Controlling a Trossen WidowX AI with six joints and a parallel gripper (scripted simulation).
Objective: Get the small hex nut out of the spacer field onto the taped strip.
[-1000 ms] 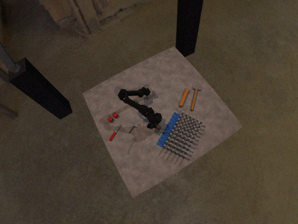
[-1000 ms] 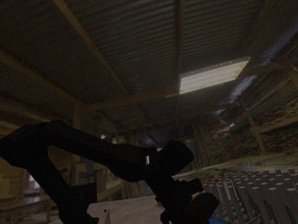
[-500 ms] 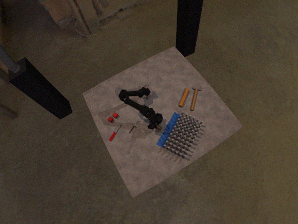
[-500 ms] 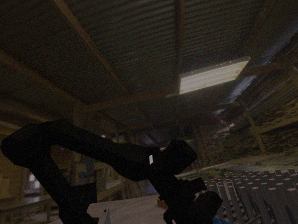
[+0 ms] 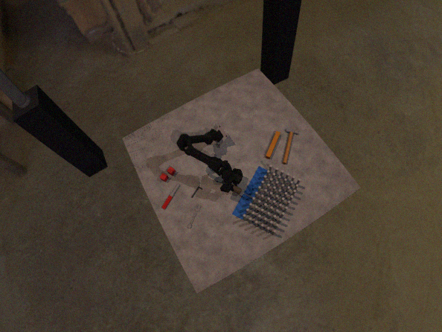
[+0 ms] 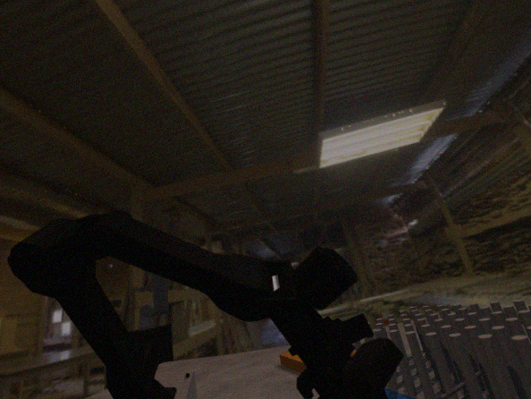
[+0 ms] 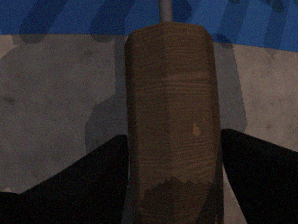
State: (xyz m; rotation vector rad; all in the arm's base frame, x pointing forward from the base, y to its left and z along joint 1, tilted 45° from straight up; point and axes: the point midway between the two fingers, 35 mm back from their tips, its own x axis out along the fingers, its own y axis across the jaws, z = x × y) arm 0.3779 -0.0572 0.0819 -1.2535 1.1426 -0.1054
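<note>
The blue taped strip is 90 mm to the left of my gripper tip, 60 mm ahead of it and 40 mm below it. Also, from my gripper tip: grey wrench 320 mm to the right, 30 mm below, 20 mm ahead; orange bar 410 mm to the left, 150 mm behind, 20 mm below; dark hex key 210 mm to the right, 130 mm behind, 30 mm below.
</note>
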